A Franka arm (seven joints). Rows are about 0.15 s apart.
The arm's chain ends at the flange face. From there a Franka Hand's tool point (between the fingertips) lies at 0.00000 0.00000 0.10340 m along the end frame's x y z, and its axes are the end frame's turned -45 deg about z.
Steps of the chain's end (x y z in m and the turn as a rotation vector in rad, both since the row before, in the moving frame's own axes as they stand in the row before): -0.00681 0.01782 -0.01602 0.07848 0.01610 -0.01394; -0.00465 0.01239 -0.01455 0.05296 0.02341 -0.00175; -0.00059 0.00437 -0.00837 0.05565 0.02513 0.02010; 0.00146 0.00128 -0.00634 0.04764 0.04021 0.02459
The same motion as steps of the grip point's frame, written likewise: -0.01054 0.00318 -0.01635 0.04411 0.06688 -0.01394; -0.00647 0.00331 -0.01472 0.02090 0.05400 -0.00175; 0.00242 0.00050 -0.00856 0.02158 0.05712 0.02010; 0.00655 0.00147 -0.00654 0.00525 0.06212 0.02459
